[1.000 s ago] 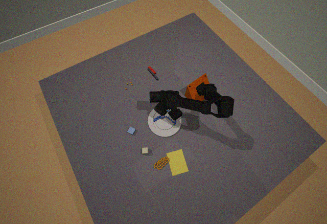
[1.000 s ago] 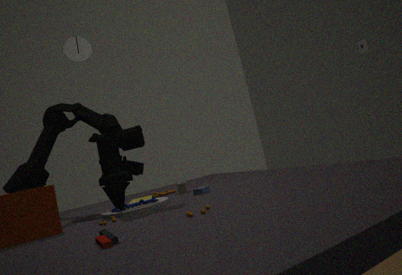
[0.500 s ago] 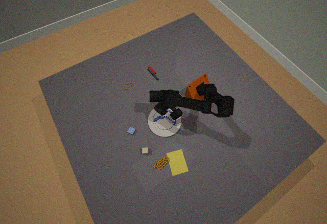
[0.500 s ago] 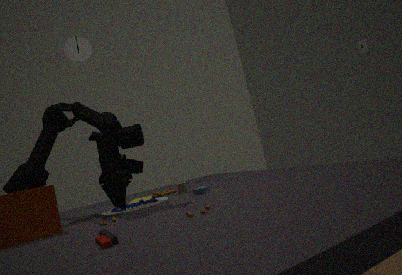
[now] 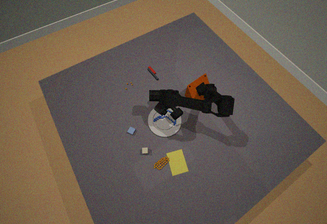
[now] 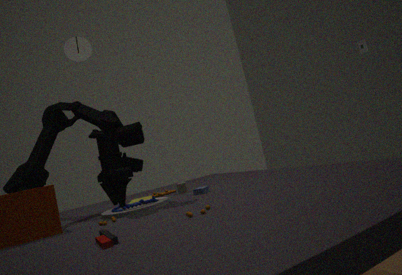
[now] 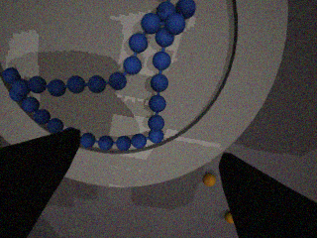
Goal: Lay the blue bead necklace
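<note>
The round white bead board is 50 mm ahead of my gripper tip, 30 mm to the left of it and 20 mm below it. Round my gripper tip: cream cube 250 mm ahead, 110 mm to the left, 10 mm below; yellow sheet 260 mm to the left, 150 mm ahead, 30 mm below; light blue cube 250 mm ahead, 40 mm to the right, 20 mm below.
</note>
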